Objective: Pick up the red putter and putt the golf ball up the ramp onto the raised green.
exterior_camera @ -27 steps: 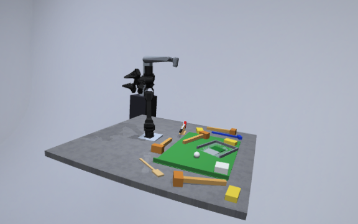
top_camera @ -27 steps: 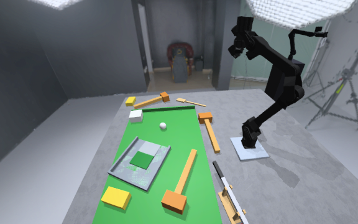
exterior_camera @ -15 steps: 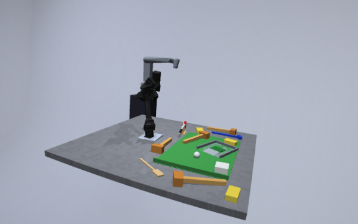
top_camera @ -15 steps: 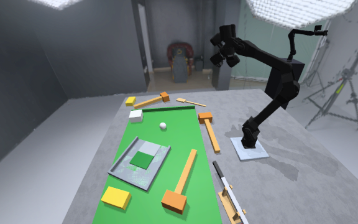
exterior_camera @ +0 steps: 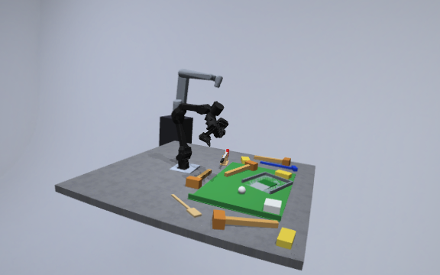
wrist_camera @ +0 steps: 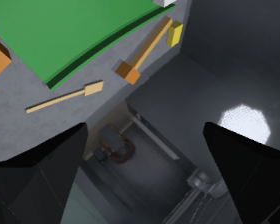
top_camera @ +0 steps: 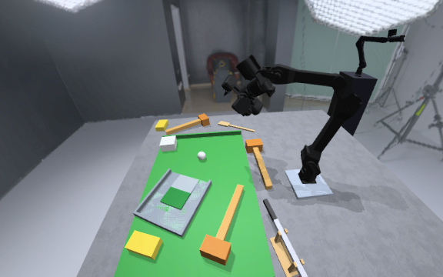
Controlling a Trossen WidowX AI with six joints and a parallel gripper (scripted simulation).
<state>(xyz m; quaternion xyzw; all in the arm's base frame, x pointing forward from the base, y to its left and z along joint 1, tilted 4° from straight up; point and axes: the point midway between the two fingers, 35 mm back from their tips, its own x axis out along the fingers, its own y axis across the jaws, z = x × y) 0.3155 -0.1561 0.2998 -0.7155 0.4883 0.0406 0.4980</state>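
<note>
The red putter is 480 mm to the left of my gripper tip, 230 mm below it and 160 mm behind it. From my gripper tip the other things lie so: white golf ball (260 mm below, 160 mm ahead, 60 mm to the left); then white block (370 mm ahead, 260 mm below, 40 mm to the right); then wooden stand (500 mm to the left, 250 mm below, 160 mm behind).
</note>
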